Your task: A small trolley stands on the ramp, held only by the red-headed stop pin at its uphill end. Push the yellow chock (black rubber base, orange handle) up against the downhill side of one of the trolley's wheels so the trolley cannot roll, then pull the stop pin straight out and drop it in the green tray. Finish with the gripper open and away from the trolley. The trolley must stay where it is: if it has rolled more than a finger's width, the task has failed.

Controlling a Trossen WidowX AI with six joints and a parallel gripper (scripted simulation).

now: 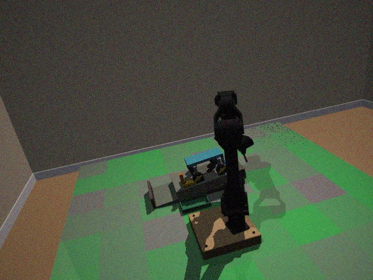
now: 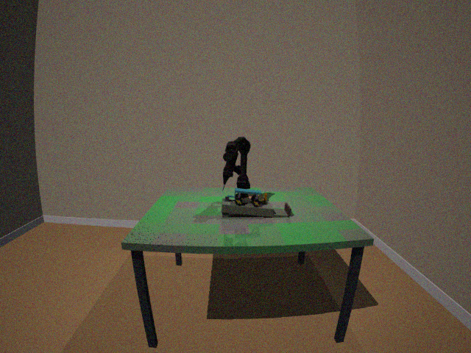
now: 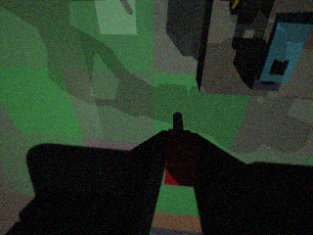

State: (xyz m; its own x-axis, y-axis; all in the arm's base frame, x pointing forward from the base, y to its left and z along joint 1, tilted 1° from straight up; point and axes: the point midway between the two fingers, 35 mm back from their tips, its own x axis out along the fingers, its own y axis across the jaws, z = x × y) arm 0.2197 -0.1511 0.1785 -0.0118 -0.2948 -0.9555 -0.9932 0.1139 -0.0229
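Now: the dark green tray 10 mm ahead of my gripper tip, 240 mm to the left of it and 180 mm below it. Round my gripper tip: red-headed stop pin: right at my gripper tip; trolley: 110 mm ahead, 130 mm to the left, 70 mm below; grey ramp: 110 mm ahead, 130 mm to the left, 130 mm below.
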